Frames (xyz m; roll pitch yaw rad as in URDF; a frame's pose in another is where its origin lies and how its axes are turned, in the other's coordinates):
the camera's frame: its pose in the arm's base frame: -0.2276 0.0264 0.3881 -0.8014 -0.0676 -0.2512
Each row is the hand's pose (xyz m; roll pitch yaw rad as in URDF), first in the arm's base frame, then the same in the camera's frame.
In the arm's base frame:
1: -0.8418 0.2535 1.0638 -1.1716 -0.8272 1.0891
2: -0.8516 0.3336 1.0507 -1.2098 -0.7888 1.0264
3: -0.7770 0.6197 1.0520 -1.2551 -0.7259 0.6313
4: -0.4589 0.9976 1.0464 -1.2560 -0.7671 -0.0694
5: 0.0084 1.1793 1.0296 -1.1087 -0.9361 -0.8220
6: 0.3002 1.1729 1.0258 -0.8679 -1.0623 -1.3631
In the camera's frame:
1: -0.6042 -0.4691 0.5480 0.5735 -1.3561 -0.2928
2: -0.6345 -0.4088 0.5942 0.3180 -1.3152 -0.1161
3: -0.6332 -0.2040 0.8075 -0.0178 -1.0224 -0.0977
4: -0.4199 0.1201 1.1133 -0.2385 -0.5728 -0.4592
5: -0.0145 0.3551 1.2923 -0.4550 -0.3103 -0.9522
6: 0.2688 0.4178 1.3240 -0.5760 -0.2865 -1.2809

